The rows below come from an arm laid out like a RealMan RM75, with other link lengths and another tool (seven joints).
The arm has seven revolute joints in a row. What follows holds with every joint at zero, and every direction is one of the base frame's. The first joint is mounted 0.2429 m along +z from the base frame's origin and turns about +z. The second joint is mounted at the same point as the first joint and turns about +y. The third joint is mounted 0.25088 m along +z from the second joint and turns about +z. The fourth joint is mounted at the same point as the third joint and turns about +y. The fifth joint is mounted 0.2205 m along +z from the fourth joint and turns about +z. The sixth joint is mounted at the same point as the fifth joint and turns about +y. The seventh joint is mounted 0.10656 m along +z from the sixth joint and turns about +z. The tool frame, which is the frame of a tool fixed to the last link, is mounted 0.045 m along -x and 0.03 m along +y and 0.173 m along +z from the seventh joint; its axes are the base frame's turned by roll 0, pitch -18.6 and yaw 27.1 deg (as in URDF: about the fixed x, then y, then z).
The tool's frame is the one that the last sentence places.
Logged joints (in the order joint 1, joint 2, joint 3, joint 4, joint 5, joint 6, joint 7), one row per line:
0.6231 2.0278 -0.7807 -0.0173 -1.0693 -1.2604 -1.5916
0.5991 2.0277 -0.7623 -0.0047 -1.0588 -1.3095 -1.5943
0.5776 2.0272 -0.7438 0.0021 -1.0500 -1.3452 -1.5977
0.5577 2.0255 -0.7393 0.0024 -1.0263 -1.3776 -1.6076
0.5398 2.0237 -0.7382 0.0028 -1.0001 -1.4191 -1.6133
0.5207 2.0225 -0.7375 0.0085 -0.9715 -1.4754 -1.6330
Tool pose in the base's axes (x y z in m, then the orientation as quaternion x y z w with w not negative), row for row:
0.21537 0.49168 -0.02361 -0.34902 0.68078 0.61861 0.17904
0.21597 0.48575 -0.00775 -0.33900 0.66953 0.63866 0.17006
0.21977 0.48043 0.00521 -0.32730 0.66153 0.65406 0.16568
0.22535 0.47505 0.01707 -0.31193 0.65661 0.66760 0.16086
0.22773 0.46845 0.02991 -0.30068 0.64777 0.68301 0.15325
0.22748 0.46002 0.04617 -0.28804 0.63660 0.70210 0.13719
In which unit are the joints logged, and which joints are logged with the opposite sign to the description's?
The joints are logged in radians. Opposite sign: joint 4, joint 7.
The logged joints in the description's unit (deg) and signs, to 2 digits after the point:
35.70 116.18 -44.73 0.99 -61.27 -72.22 91.19
34.33 116.18 -43.68 0.27 -60.66 -75.03 91.35
33.09 116.15 -42.62 -0.12 -60.16 -77.07 91.54
31.95 116.05 -42.36 -0.14 -58.80 -78.93 92.11
30.93 115.95 -42.30 -0.16 -57.30 -81.31 92.44
29.83 115.88 -42.26 -0.49 -55.66 -84.53 93.56

